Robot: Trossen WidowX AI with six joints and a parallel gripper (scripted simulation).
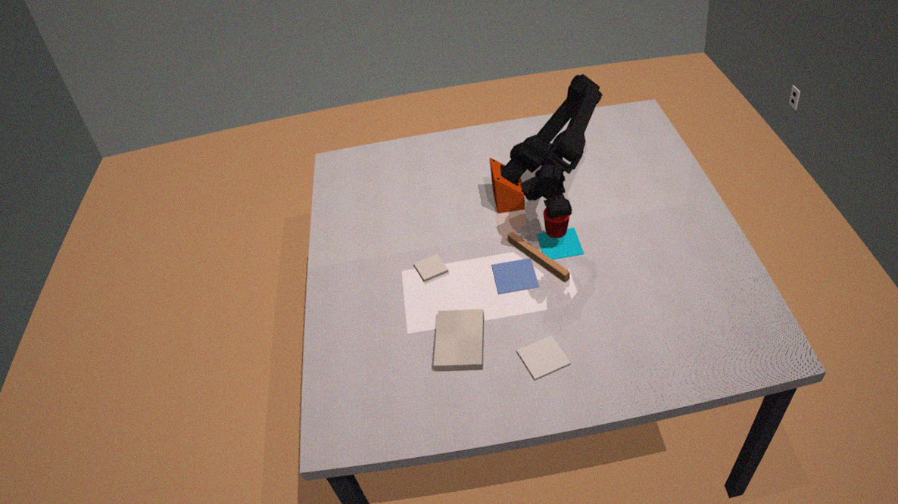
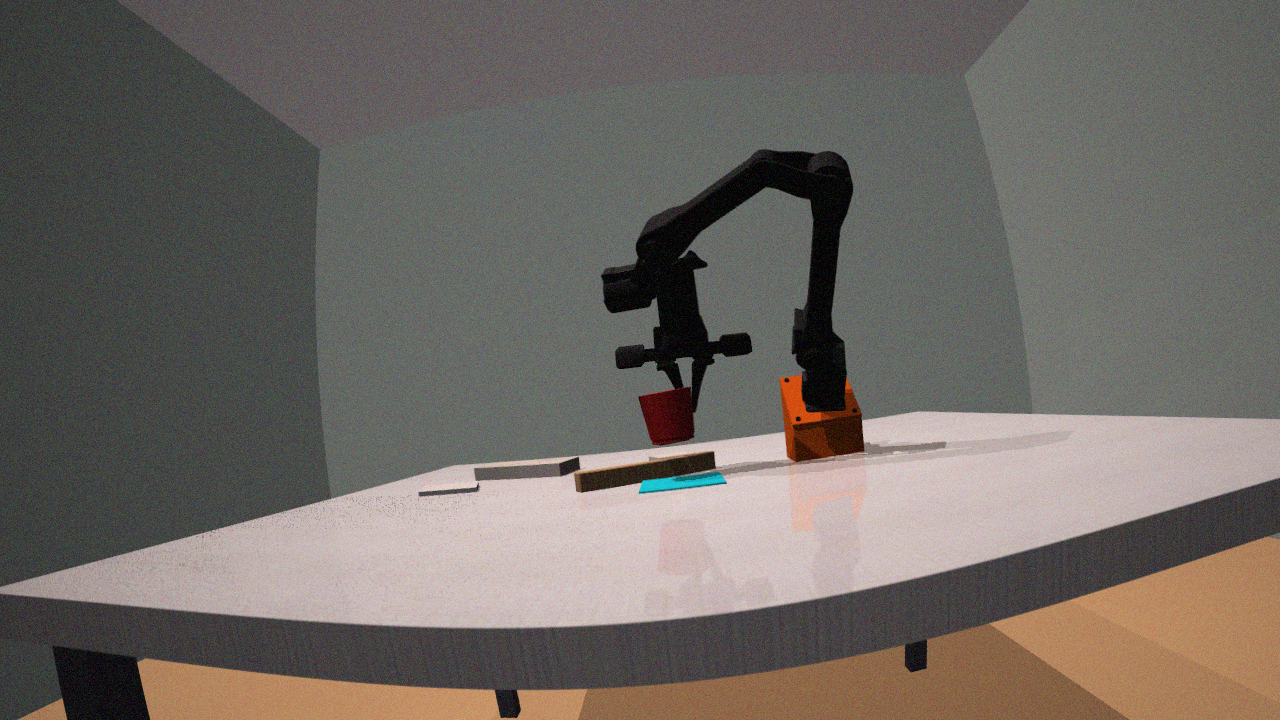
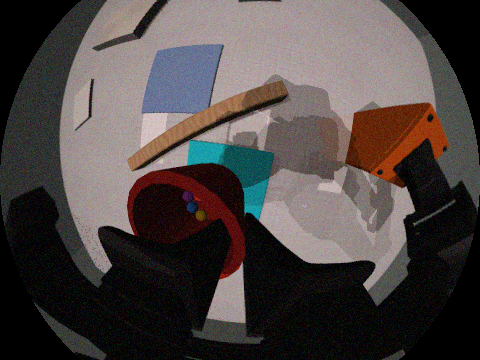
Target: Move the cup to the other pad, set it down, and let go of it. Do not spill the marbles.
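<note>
My gripper tip is 20 mm short of the cyan pad, 20 mm to the right of it and 100 mm above it. Round my gripper tip: red cup: 30 mm ahead; thick grey slab: 360 mm ahead, 270 mm to the right, 80 mm below; wooden bar: 80 mm ahead, 50 mm to the right, 90 mm below.
</note>
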